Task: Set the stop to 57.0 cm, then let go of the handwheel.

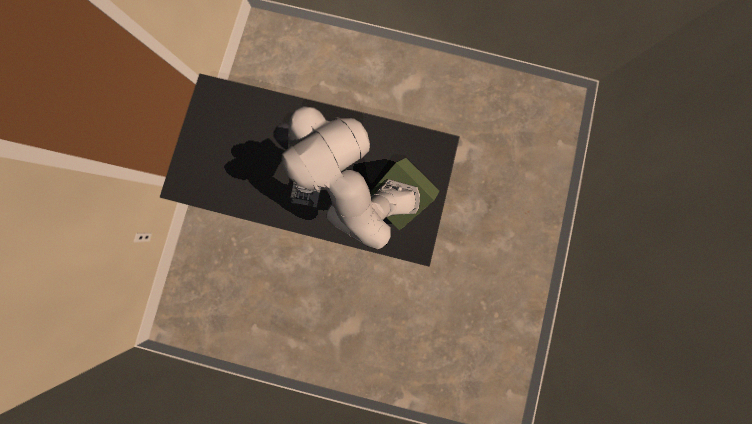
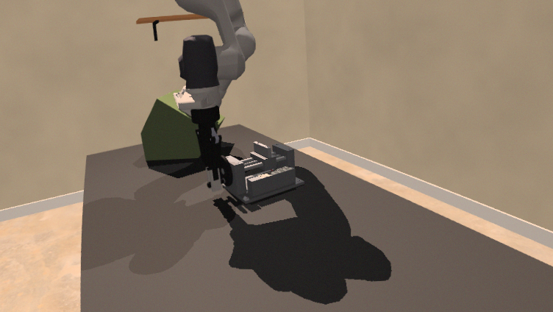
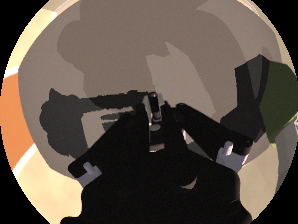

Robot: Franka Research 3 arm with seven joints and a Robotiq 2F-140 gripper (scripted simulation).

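My hand is 2 cm to the right of the handwheel and 1 cm above it. The rest, counted from my hand: grey stop fixture 16 cm to the left, 3 cm above, 2 cm ahead.
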